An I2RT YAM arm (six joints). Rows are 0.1 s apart.
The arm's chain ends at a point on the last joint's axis. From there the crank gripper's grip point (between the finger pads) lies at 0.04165 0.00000 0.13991 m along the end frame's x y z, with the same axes.
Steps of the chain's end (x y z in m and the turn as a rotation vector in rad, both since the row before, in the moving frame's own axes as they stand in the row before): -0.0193 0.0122 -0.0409 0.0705 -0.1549 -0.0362; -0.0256 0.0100 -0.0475 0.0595 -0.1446 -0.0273; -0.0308 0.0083 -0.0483 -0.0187 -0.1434 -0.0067; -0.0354 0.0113 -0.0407 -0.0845 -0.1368 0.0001; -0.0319 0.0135 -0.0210 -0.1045 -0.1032 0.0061; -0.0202 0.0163 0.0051 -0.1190 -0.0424 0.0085
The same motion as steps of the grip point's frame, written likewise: -0.0416 0.0011 -0.0366 0.0705 -0.1549 -0.0362; -0.0463 0.0007 -0.0432 0.0595 -0.1446 -0.0273; -0.0512 0.0108 -0.0438 -0.0187 -0.1434 -0.0067; -0.0548 0.0233 -0.0368 -0.0845 -0.1368 0.0001; -0.0466 0.0285 -0.0182 -0.1045 -0.1032 0.0061; -0.0262 0.0333 0.0057 -0.1190 -0.0424 0.0085
